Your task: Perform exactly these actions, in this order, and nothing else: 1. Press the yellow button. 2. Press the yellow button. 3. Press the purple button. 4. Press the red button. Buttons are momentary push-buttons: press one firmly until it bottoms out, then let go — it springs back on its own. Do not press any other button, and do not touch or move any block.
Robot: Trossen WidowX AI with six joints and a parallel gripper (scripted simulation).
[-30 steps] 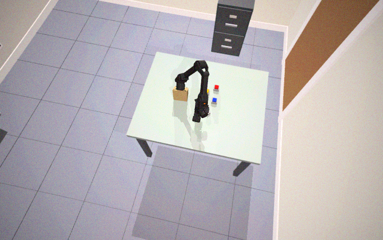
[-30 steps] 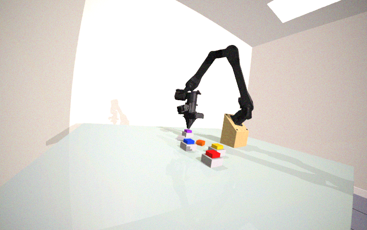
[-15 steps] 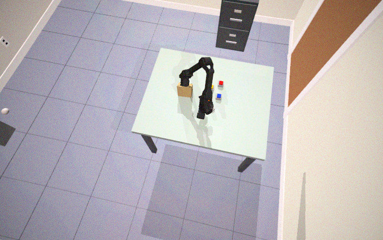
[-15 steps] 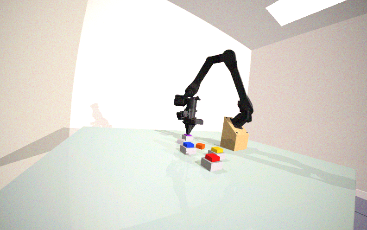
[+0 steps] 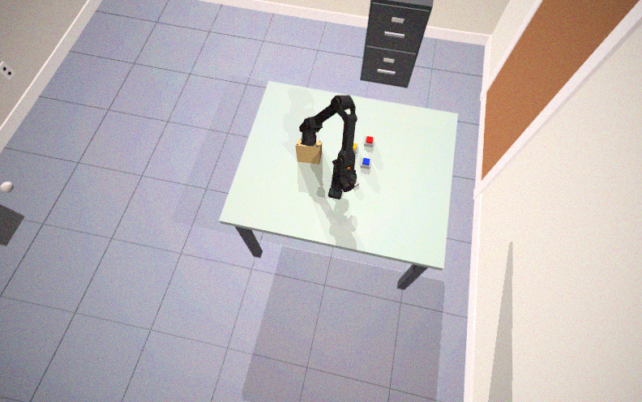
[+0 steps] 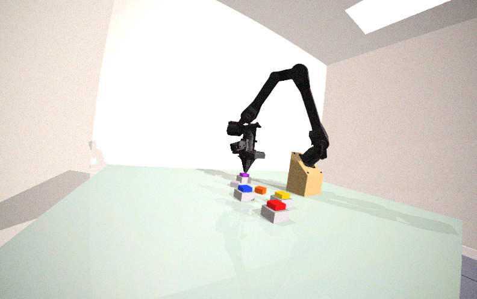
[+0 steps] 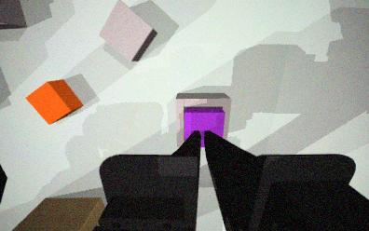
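My gripper tip is 10 mm above the purple button. From my gripper tip the other things lie so: blue button 100 mm ahead, 190 mm to the left, 10 mm below; then grey block 80 mm ahead, 70 mm to the left, 30 mm below; then orange block 10 mm ahead, 150 mm to the left, 30 mm below.
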